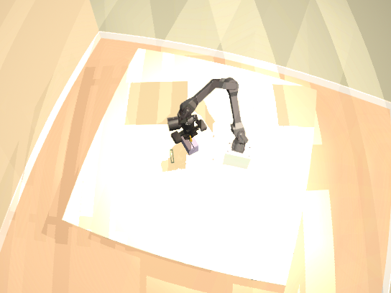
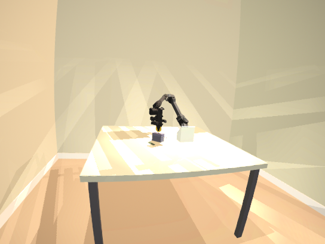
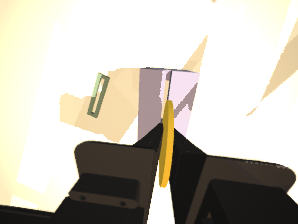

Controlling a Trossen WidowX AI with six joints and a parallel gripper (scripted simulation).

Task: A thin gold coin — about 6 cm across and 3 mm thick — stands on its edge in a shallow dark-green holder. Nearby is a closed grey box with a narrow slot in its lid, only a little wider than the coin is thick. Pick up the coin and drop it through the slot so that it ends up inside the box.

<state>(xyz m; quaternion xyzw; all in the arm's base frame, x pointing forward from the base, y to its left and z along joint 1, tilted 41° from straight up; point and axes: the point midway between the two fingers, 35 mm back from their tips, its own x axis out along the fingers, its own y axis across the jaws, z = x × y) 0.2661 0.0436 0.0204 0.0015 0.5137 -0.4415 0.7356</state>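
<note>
Right now the gold coin is 20 mm above my gripper tip.
</note>
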